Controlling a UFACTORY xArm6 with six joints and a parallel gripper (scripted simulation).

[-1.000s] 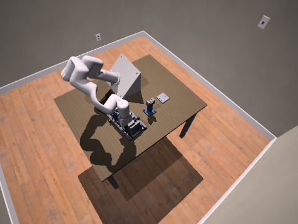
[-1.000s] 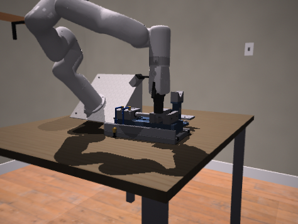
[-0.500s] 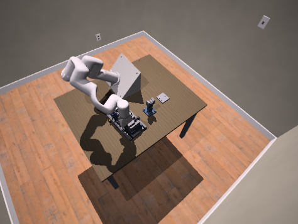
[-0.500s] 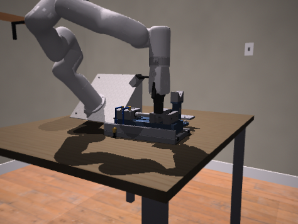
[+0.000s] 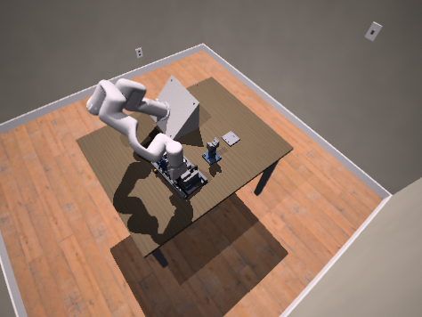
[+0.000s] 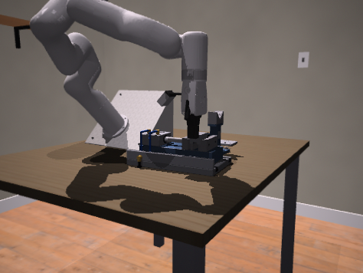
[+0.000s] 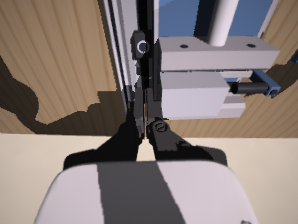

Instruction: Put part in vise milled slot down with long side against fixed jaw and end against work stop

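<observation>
My hand is 1 cm past the part, 4 cm to the right of it and 3 cm above it. The rest, counted from my hand: moving jaw 5 cm behind, 6 cm to the left, 4 cm below; fixed jaw 1 cm ahead, 7 cm to the left, 4 cm below; vise base rail 6 cm behind, 4 cm to the right, 9 cm below.
</observation>
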